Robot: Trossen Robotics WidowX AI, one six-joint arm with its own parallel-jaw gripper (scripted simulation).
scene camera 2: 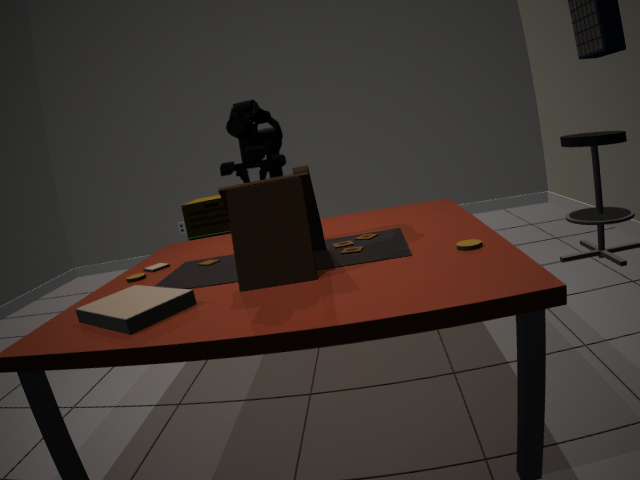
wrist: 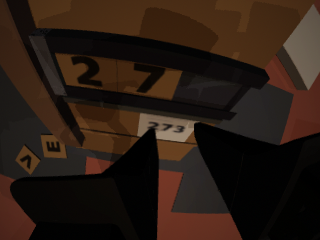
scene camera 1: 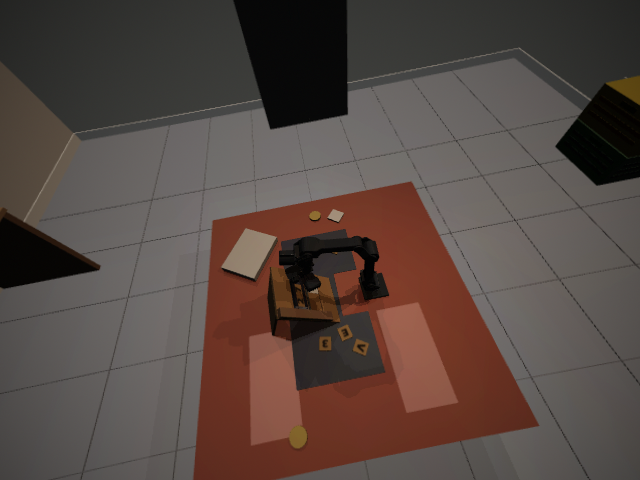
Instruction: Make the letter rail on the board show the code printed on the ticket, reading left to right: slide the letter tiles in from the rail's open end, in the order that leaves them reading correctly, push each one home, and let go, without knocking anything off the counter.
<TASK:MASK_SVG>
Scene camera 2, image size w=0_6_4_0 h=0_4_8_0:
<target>my gripper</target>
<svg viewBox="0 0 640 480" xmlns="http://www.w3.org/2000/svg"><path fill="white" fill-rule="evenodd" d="M286 156L278 154L271 156L269 159L264 159L265 155L270 155L269 142L262 143L262 141L257 139L241 141L239 148L242 164L234 164L234 161L222 163L220 166L221 176L232 175L236 171L236 176L240 176L244 183L248 183L250 180L247 168L260 167L260 180L265 180L267 172L272 168L284 166Z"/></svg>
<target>beige flat box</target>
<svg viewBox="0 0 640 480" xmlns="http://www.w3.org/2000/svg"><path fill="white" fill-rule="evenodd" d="M193 289L134 285L98 299L95 302L92 301L87 305L75 308L75 311L81 323L131 335L154 323L156 324L162 319L167 319L177 312L180 313L192 305L197 305Z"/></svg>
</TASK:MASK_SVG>
